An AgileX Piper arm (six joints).
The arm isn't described. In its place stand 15 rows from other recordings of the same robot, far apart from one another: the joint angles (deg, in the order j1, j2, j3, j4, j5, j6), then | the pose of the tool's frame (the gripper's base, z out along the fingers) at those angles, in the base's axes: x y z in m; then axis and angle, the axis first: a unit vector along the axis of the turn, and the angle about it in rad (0 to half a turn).
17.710 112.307 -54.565 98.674 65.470 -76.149 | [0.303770, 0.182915, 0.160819, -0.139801, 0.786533, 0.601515, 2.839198]
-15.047 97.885 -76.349 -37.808 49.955 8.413 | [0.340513, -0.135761, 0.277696, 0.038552, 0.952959, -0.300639, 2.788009]
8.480 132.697 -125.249 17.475 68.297 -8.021 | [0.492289, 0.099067, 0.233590, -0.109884, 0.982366, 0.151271, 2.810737]
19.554 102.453 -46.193 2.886 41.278 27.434 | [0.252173, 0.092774, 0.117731, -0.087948, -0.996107, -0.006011, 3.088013]
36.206 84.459 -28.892 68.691 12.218 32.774 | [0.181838, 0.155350, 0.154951, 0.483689, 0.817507, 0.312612, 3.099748]
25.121 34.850 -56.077 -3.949 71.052 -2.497 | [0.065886, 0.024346, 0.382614, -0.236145, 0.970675, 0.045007, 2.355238]
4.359 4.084 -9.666 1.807 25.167 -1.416 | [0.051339, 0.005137, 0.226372, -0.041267, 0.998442, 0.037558, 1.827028]
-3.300 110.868 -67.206 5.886 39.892 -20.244 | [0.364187, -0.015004, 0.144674, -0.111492, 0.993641, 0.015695, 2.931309]
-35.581 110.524 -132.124 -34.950 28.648 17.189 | [0.340842, -0.274578, 0.509635, 0.283025, 0.824719, -0.489628, 1.834570]
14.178 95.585 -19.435 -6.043 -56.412 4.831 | [0.245597, 0.070276, 0.146806, -0.142524, 0.978879, 0.146568, 1.858268]
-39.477 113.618 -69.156 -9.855 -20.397 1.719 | [0.344457, -0.276683, 0.193776, 0.246888, 0.936960, -0.247291, 2.001318]
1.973 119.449 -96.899 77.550 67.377 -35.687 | [0.442998, 0.097332, 0.267440, -0.048815, 0.823840, 0.564717, 2.731618]
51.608 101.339 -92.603 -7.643 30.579 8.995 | [0.265800, 0.325538, 0.346985, -0.391305, 0.896858, 0.206221, 2.250473]
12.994 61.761 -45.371 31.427 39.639 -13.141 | [0.197294, 0.076592, 0.299673, -0.073706, 0.966710, 0.245028, 2.487238]
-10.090 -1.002 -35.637 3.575 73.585 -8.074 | [-0.031665, 0.011163, 0.291670, 0.009787, 0.998540, -0.053118, 2.131876]
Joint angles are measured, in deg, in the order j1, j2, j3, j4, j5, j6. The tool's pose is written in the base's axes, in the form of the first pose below.
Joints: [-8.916, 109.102, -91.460, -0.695, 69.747, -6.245]
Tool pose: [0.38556, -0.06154, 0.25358, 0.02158, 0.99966, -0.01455, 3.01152]
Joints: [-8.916, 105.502, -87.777, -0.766, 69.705, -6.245]
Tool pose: [0.36941, -0.05911, 0.26080, 0.02140, 0.99966, -0.01509, 3.01239]
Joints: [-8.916, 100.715, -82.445, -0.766, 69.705, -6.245]
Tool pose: [0.34626, -0.05548, 0.26681, 0.02137, 0.99967, -0.01445, 3.02181]
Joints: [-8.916, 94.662, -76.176, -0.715, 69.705, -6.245]
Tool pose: [0.31714, -0.05083, 0.27386, 0.02149, 0.99967, -0.01377, 3.02544]
